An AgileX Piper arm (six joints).
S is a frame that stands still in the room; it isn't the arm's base.
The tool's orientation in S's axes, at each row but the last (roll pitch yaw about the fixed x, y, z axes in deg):
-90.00, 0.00, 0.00
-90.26, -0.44, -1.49
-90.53, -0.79, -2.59
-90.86, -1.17, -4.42
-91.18, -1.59, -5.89
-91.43, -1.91, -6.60
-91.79, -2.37, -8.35
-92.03, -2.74, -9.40
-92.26, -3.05, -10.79
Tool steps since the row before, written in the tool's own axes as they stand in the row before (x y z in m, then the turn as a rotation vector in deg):
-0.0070, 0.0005, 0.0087, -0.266, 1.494, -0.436
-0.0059, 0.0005, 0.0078, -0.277, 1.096, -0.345
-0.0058, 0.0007, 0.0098, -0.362, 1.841, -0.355
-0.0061, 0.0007, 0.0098, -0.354, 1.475, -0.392
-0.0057, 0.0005, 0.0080, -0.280, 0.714, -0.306
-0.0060, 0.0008, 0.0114, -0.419, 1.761, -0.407
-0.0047, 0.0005, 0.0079, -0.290, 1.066, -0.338
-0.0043, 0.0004, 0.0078, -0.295, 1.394, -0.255
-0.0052, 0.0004, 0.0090, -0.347, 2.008, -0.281
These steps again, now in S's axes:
-0.0070, 0.0087, -0.0005, -0.266, -0.436, -1.494
-0.0057, 0.0079, -0.0006, -0.278, -0.343, -1.097
-0.0053, 0.0100, -0.0009, -0.353, -0.356, -1.842
-0.0053, 0.0102, -0.0010, -0.355, -0.388, -1.476
-0.0048, 0.0085, -0.0008, -0.292, -0.292, -0.715
-0.0046, 0.0120, -0.0013, -0.410, -0.406, -1.763
-0.0035, 0.0085, -0.0009, -0.297, -0.331, -1.066
-0.0029, 0.0084, -0.0009, -0.275, -0.263, -1.397
-0.0034, 0.0098, -0.0010, -0.303, -0.309, -2.011

